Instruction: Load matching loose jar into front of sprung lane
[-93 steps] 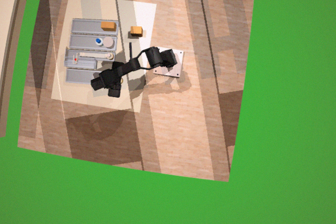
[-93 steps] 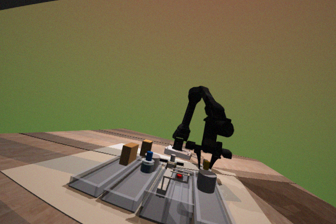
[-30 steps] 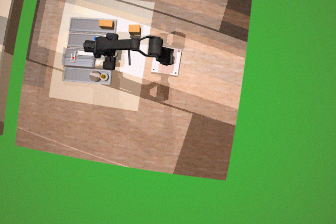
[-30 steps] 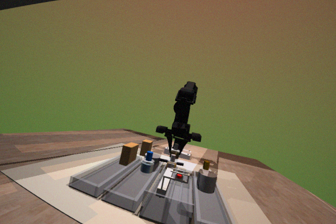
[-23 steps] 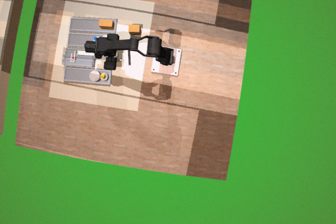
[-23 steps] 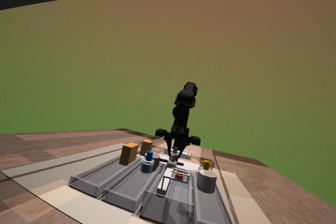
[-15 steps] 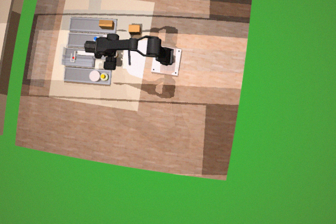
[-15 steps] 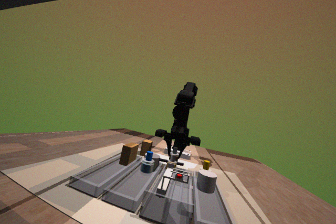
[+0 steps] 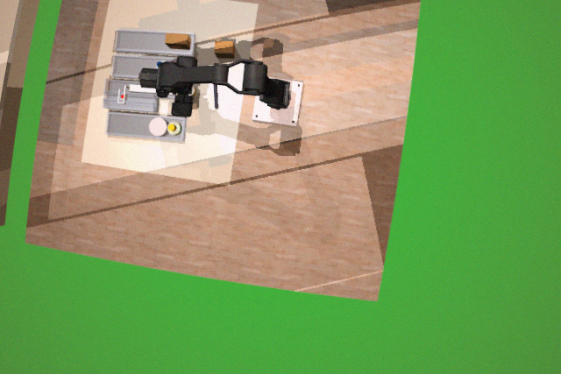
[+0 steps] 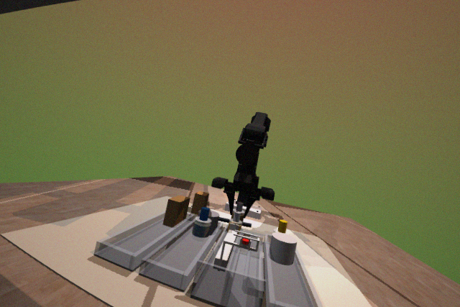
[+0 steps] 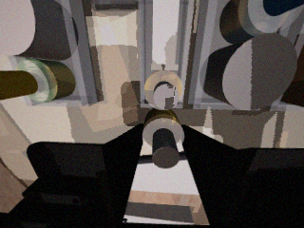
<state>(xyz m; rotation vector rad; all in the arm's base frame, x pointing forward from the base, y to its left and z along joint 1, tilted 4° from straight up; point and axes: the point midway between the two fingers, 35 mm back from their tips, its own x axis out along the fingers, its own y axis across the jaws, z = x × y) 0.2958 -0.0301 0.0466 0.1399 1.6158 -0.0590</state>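
Right now my gripper tip is 190 mm short of the sprung lane and 30 mm above it. Also, from my gripper tip: red mark: 220 mm ahead, 10 mm to the left, 20 mm above; brown box: 40 mm ahead, 180 mm to the right, 10 mm below.
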